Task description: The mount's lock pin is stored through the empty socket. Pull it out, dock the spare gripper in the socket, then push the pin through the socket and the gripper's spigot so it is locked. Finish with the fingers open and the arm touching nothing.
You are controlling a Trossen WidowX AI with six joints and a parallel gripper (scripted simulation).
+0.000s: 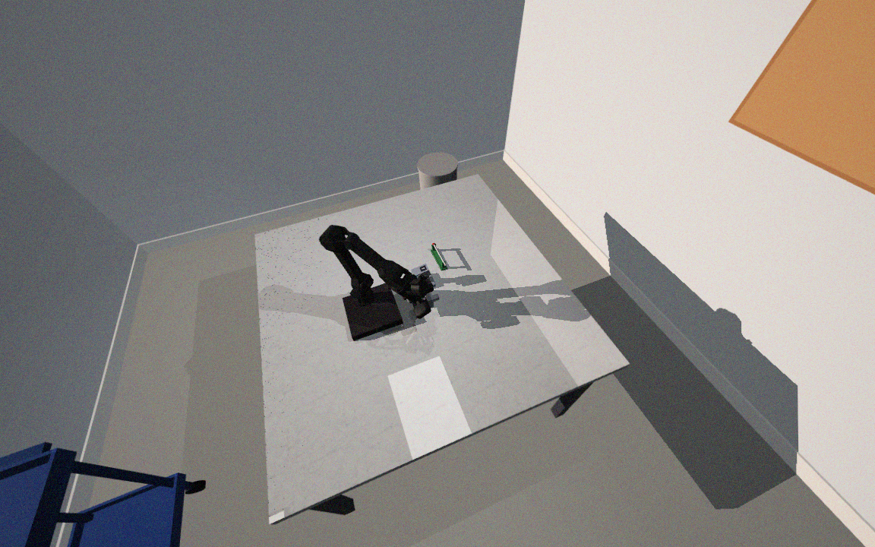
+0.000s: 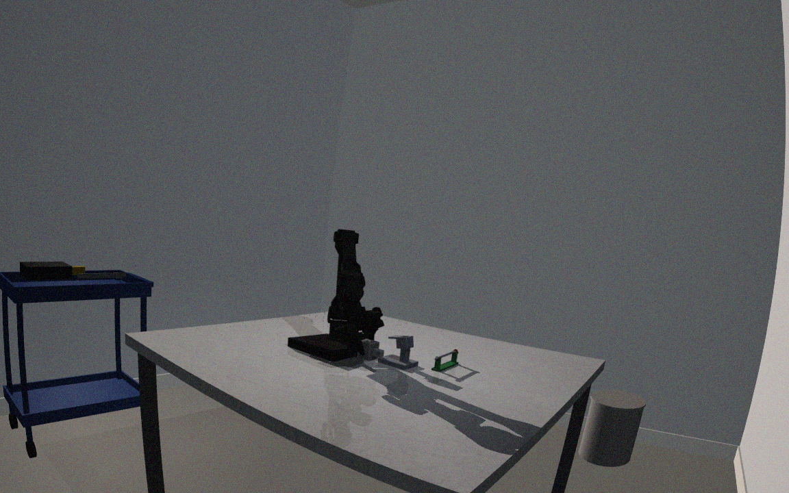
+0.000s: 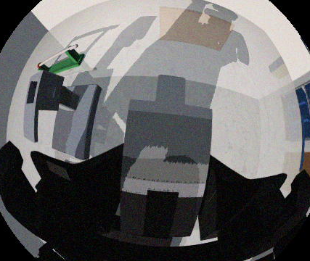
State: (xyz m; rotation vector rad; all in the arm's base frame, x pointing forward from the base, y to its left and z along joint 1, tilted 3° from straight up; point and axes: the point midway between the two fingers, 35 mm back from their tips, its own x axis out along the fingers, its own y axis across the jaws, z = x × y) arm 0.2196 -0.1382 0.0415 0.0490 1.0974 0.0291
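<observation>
My gripper tip is now 30 mm short of the mount and 140 mm to the right of it. Also, from my gripper tip: spare gripper (10 mm above); green rack (150 mm ahead, 250 mm to the left, 30 mm below).
</observation>
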